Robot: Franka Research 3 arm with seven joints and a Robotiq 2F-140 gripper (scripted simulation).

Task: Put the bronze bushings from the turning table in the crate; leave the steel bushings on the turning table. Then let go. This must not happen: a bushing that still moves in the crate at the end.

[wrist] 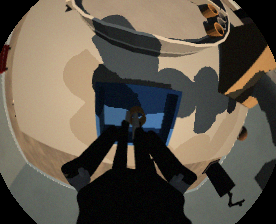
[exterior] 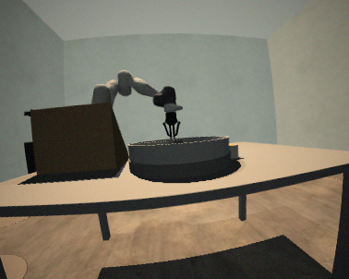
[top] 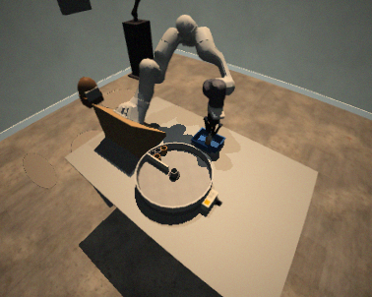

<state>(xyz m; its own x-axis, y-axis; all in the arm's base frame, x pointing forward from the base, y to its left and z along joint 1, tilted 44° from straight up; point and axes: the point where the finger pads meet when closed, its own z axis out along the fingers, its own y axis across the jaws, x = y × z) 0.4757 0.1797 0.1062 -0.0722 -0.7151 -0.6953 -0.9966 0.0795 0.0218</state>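
Now: the blue crate 5 cm below my hand and 1 cm behind it. Also, from my hand: round grey turning table: 36 cm to the right, 4 cm behind, 2 cm below.
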